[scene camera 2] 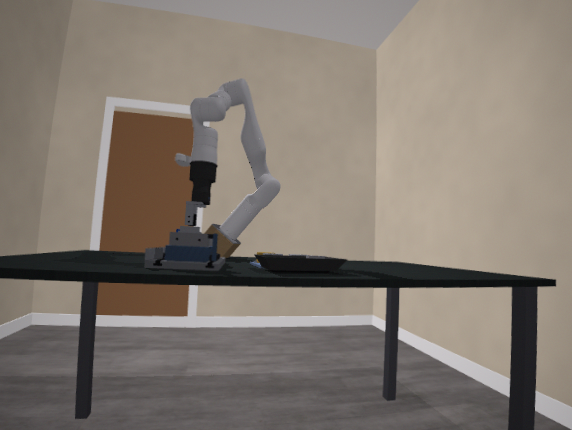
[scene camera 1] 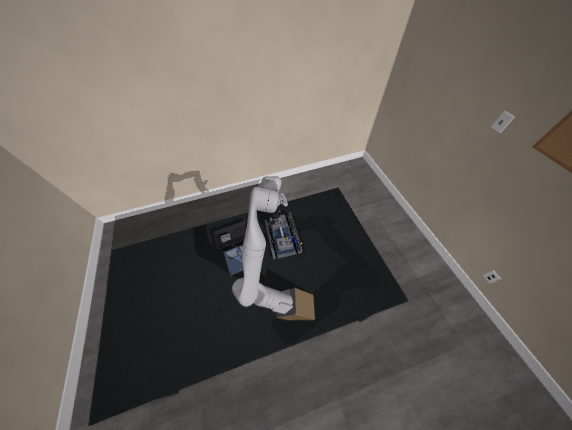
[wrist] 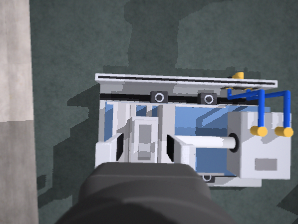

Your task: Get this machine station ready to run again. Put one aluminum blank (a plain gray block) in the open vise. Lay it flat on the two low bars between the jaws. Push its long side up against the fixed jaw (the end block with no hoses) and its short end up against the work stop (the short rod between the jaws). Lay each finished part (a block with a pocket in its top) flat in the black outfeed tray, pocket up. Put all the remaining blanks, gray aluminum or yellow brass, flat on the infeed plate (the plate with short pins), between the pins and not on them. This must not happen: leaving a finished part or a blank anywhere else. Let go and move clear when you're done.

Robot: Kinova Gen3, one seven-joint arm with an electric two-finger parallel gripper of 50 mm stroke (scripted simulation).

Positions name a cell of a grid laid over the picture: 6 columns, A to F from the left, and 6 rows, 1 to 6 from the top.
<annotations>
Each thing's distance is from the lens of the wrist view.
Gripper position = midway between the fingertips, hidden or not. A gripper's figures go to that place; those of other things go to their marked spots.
gripper (wrist: C4): 0.18 m
finished part (wrist: C4): 0.20 m
vise (wrist: D4): 0.25 m
The marked spots on the vise and the finished part are 0.09 m apart.
</annotations>
